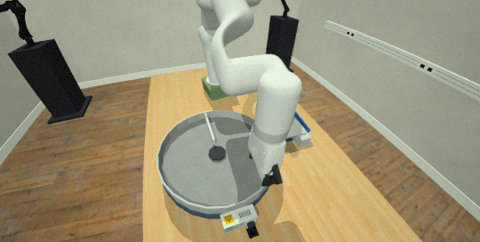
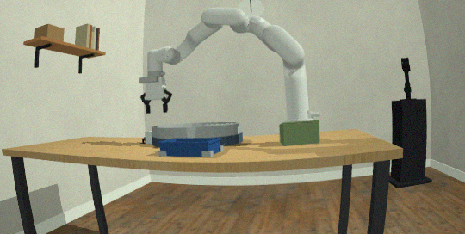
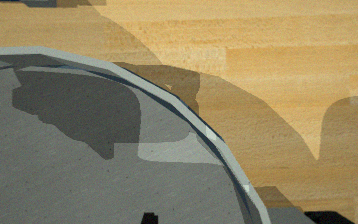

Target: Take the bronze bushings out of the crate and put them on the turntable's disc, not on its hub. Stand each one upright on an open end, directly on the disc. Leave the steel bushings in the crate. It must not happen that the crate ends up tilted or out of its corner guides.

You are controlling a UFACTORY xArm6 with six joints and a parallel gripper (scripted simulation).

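The blue crate lies 24 cm behind my hand, 28 cm to the left of it and 13 cm below it. From my hand the other things lie so: grey disc: 16 cm behind, 8 cm to the right, 11 cm below.
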